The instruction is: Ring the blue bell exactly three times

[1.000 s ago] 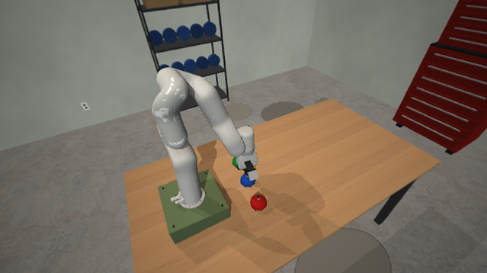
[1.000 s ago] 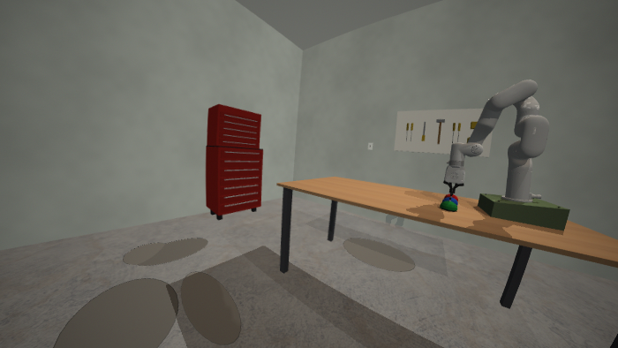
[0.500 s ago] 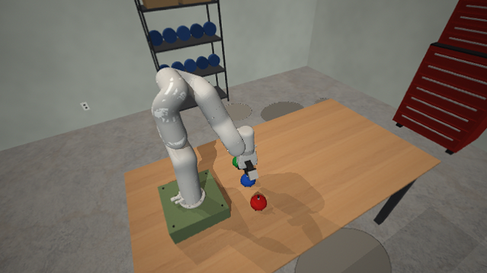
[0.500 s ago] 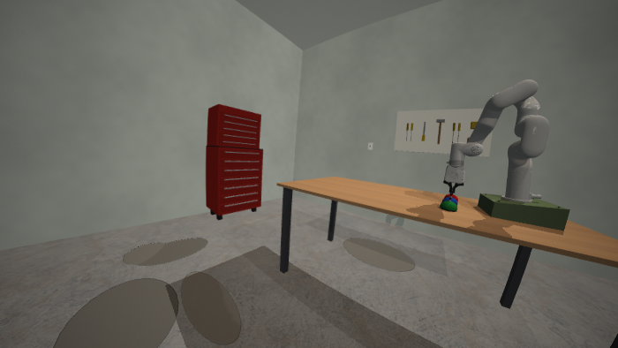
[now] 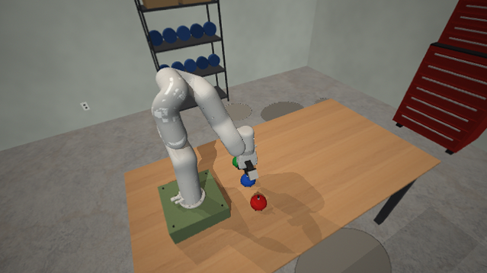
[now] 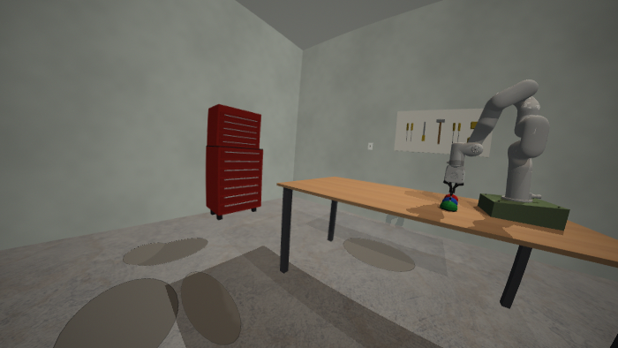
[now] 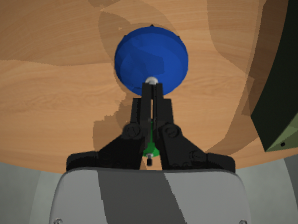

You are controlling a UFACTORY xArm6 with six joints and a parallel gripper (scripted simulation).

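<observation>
Right now my hand is 50 mm above the blue bell. From my hand the other things lie so: red bell: 30 mm behind, 150 mm to the right, 50 mm below; then green bell: 30 mm ahead, 150 mm to the left, 50 mm below.
</observation>
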